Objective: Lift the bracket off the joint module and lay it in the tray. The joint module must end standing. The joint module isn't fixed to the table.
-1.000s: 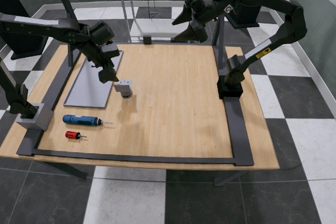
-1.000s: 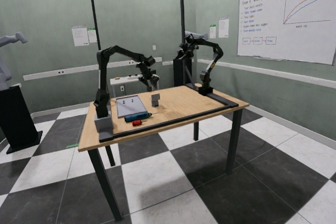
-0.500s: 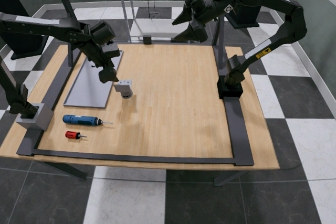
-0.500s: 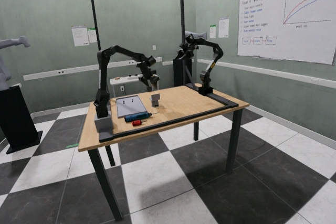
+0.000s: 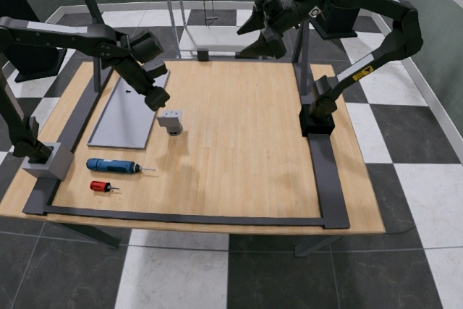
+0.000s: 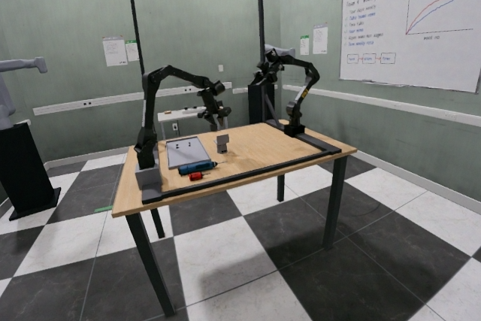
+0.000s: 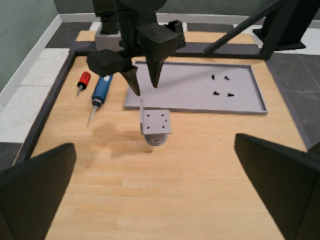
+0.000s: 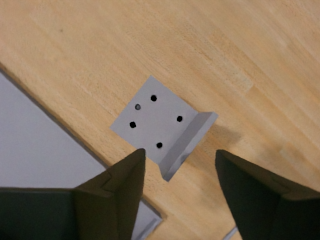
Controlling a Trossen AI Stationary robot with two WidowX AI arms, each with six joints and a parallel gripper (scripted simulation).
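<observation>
My right hand is 12 cm above the grey bracket, 2 cm to the right of it and 2 cm past it. Also, from my right hand: red screwdriver: 21 cm to the right, 18 cm ahead, 17 cm below; round joint module: 16 cm below, 2 cm to the left, 2 cm behind; grey tray: 18 cm below, 17 cm behind, 14 cm to the right.
</observation>
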